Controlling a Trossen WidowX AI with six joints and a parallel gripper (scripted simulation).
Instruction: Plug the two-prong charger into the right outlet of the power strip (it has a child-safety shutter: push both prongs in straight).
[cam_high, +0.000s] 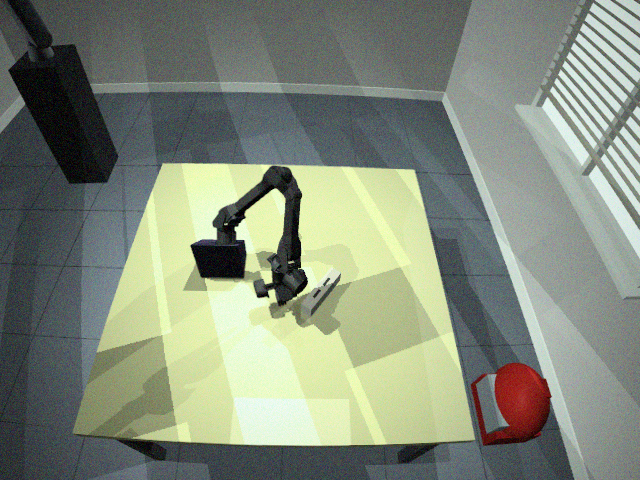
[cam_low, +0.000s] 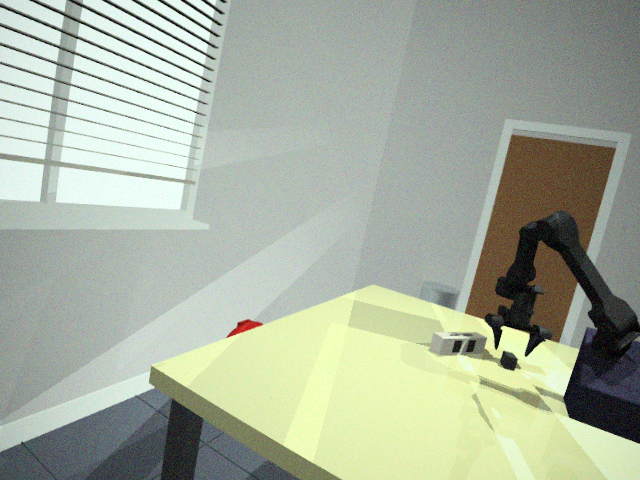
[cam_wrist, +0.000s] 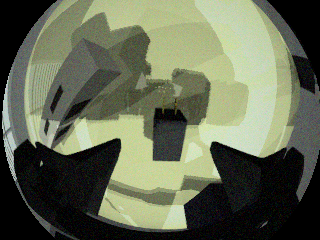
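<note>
Right now the charger is 3 cm below my gripper tip and 2 cm to the right of it.
</note>
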